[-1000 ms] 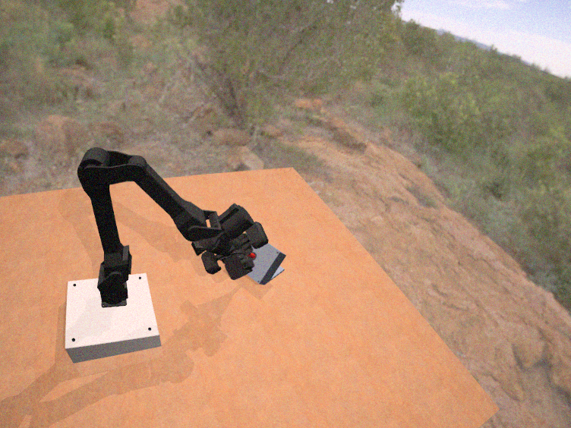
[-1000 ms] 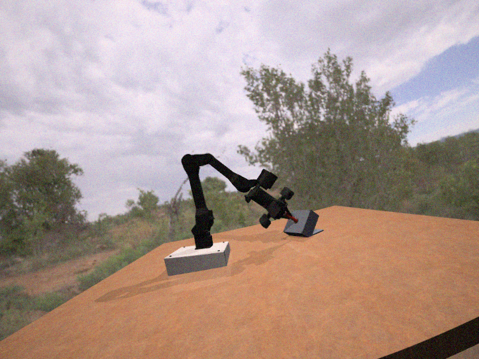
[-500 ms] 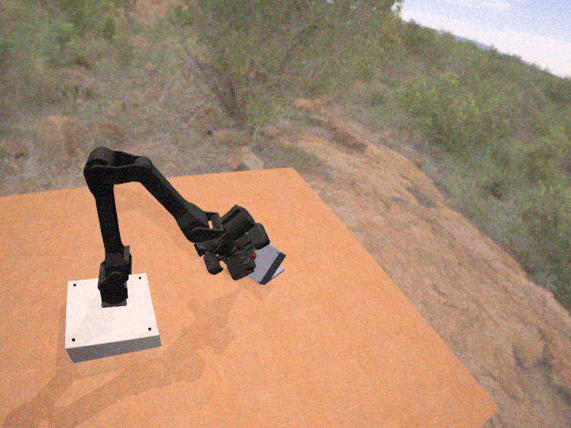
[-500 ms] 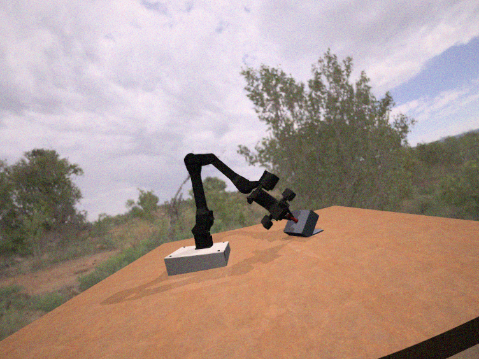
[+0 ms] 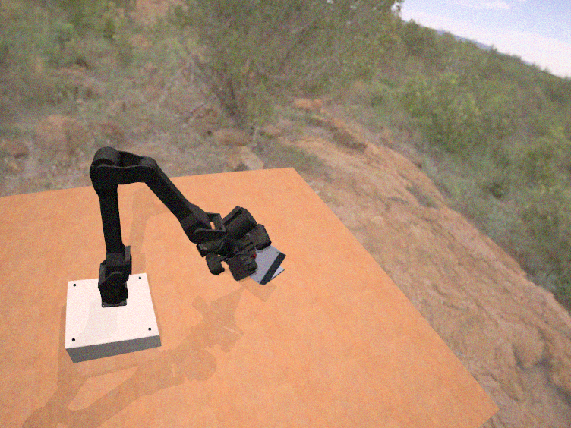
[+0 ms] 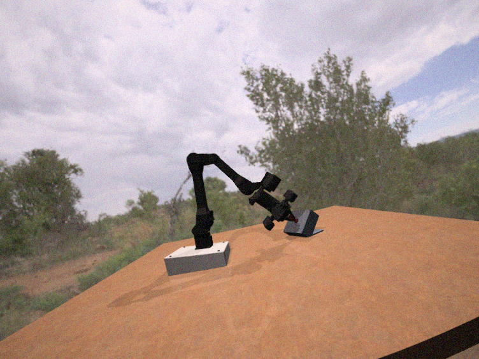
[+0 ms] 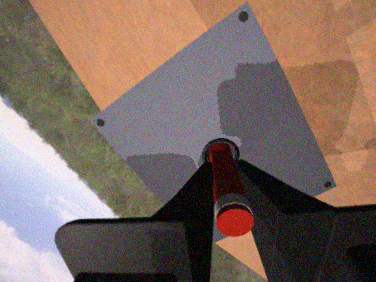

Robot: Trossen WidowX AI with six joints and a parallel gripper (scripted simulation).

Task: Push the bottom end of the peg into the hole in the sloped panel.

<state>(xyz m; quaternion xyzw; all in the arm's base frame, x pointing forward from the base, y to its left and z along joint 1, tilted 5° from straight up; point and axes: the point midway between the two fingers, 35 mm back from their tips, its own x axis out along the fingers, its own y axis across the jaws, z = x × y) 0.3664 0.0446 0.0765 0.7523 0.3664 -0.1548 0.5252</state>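
My gripper tip is now 10 mm past the round red peg, 10 mm to the left of it and 10 mm below it. Round my gripper tip: grey sloped panel: 30 mm ahead, 20 mm to the left, 30 mm below.
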